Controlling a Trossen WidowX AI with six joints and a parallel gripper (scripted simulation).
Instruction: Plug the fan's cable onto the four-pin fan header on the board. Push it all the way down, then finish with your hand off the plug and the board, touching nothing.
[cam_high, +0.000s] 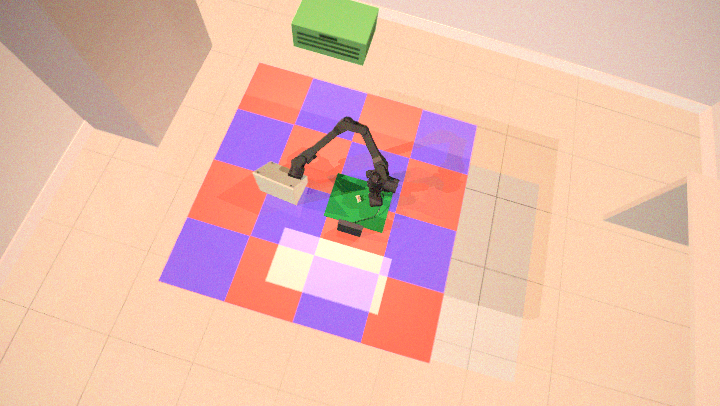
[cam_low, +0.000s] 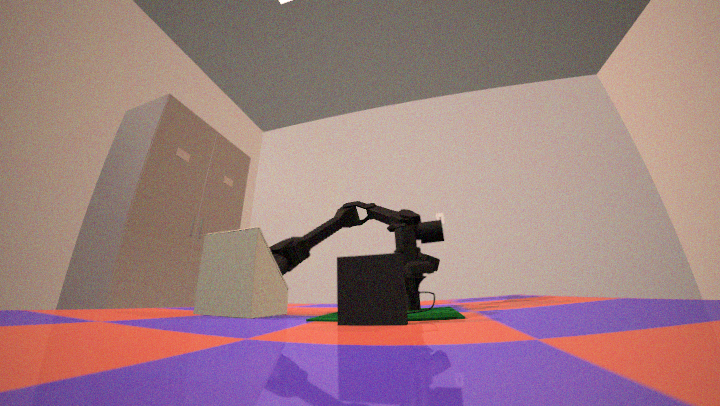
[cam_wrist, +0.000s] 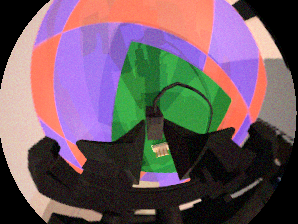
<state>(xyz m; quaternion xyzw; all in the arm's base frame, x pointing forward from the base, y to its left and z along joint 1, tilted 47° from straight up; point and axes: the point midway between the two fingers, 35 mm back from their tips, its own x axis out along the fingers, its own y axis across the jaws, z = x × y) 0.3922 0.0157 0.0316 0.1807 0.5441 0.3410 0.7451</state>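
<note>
Now: the four-pin header 6 cm behind my gripper tip, 4 cm to the right of it and 2 cm below it. From my gripper tip the other things lie so: green board (5 cm behind, 5 cm to the right, 3 cm below); then dark fan block (7 cm behind, 21 cm to the right, 4 cm above); then black plug (1 cm ahead, 1 cm above).
</note>
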